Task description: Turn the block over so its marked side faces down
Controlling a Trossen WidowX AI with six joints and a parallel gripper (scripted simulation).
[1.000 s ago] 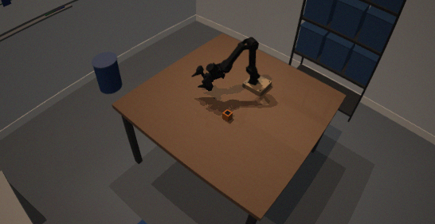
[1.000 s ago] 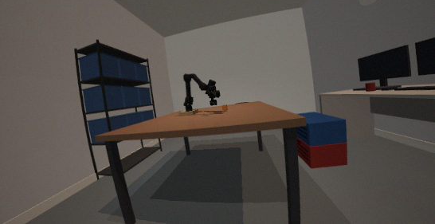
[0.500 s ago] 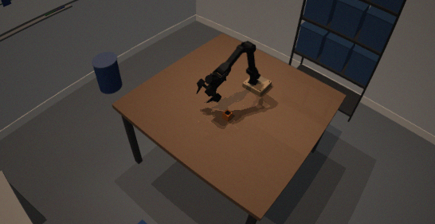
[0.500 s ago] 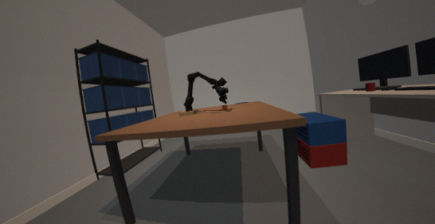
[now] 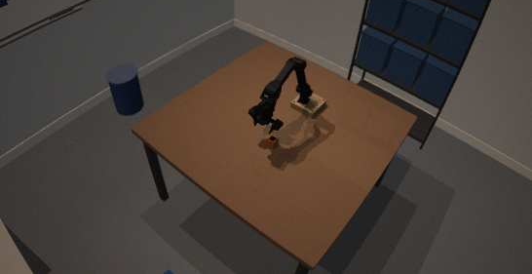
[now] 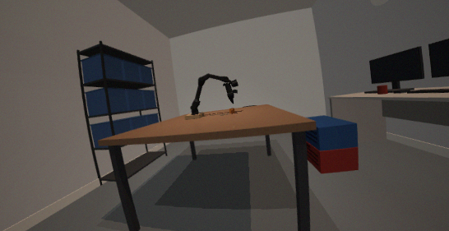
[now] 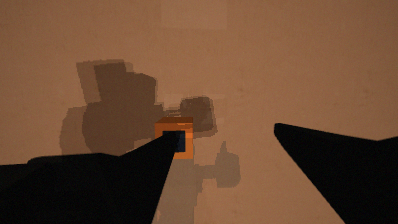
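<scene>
Now: the block 7 cm below my gripper tip, 6 cm to the left of it and 2 cm behind it.
</scene>
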